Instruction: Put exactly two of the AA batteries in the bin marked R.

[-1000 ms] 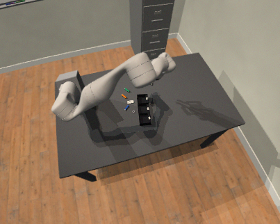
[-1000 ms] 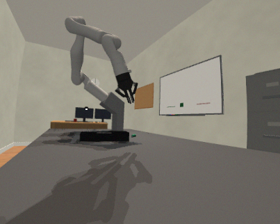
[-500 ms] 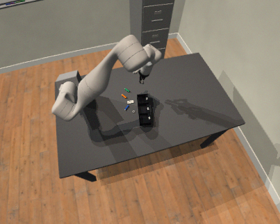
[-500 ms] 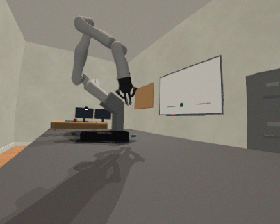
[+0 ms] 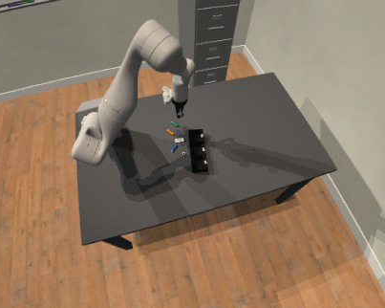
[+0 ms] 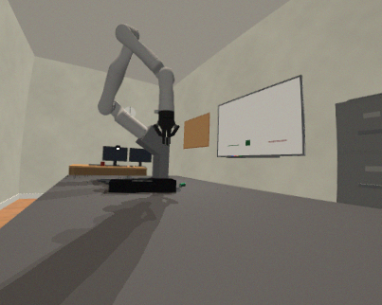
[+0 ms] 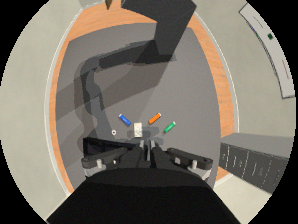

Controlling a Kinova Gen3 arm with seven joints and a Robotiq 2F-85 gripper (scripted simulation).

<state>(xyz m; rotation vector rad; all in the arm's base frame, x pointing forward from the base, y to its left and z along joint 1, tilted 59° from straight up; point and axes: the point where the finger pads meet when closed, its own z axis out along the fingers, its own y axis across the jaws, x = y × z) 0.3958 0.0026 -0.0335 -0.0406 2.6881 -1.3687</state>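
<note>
The black bin is 19 cm below my hand, 12 cm to the right of it and 8 cm ahead of it. Also, from my hand: orange AA battery 21 cm below, 5 cm behind, 4 cm to the left; white block 21 cm below, 2 cm to the right, 1 cm behind; blue AA battery 21 cm below, 7 cm to the right, 5 cm behind.
</note>
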